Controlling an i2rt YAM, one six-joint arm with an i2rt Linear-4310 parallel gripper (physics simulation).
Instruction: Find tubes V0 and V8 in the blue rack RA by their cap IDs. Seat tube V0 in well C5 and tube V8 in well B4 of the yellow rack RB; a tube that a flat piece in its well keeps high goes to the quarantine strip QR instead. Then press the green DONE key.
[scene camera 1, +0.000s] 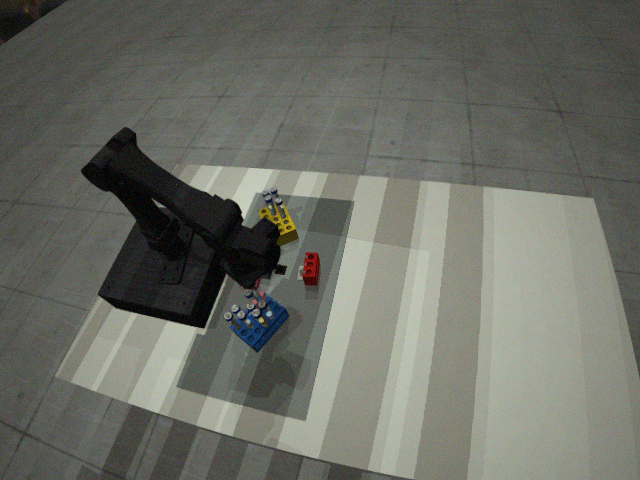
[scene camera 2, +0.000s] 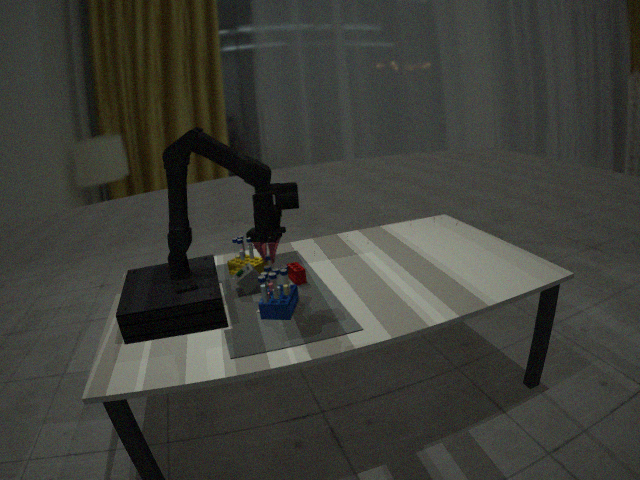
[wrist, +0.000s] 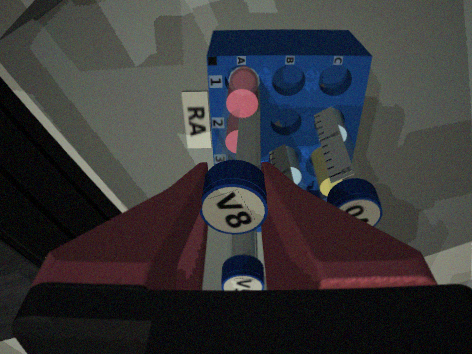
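Where they show: gripper, fingertip midpoint: (scene camera 1: 253, 286) (scene camera 2: 269, 263) (wrist: 234, 177); arm's base at its link origin: (scene camera 1: 178, 252) (scene camera 2: 181, 278).
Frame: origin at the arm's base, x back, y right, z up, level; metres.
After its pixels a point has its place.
My gripper (wrist: 234, 177) {z 0.026, x -0.256, y 0.119 m} (scene camera 2: 267, 253) {z 0.026, x -0.256, y 0.119 m} is shut on tube V8 (wrist: 234, 207) {z 0.049, x -0.261, y 0.114 m}, just below its blue-rimmed cap, above the blue rack RA (wrist: 285, 44) {z -0.070, x -0.289, y 0.119 m} (scene camera 1: 260, 342) {z -0.088, x -0.258, y 0.225 m} (scene camera 2: 275, 311) {z -0.075, x -0.218, y 0.226 m}. Whether the tube's lower end is clear of the rack is hard to tell. Another cap (wrist: 354, 207) {z 0.024, x -0.285, y 0.161 m}, at the right in the wrist view, is partly cut off and seems to show a 0. No cap is readable as V0. The yellow rack RB (scene camera 1: 287, 237) {z -0.075, x -0.299, y -0.098 m} (scene camera 2: 245, 265) holds several tubes at its far end. The red strip (scene camera 1: 311, 279) {z -0.069, x -0.383, y 0.050 m} (scene camera 2: 296, 274) {z -0.063, x -0.364, y 0.049 m} stands beyond. A green key (scene camera 2: 240, 272) {z -0.031, x -0.195, y -0.008 m} shows on a grey box.
The grey box (scene camera 2: 250, 282) {z -0.059, x -0.214, y 0.025 m} stands between the arm's base (scene camera 2: 170, 304) {z -0.008, x 0.062, y 0.151 m} (scene camera 1: 160, 284) {z -0.006, x 0.027, y 0.100 m} and the racks. Several capped tubes (scene camera 1: 235, 308) {z 0.024, x -0.219, y 0.179 m} stand close together in the blue rack. Another cap (wrist: 242, 285) {z 0.024, x -0.219, y 0.176 m} shows below V8 between the fingers. The RA label (wrist: 196, 120) {z -0.099, x -0.206, y 0.137 m} lies beside the rack.
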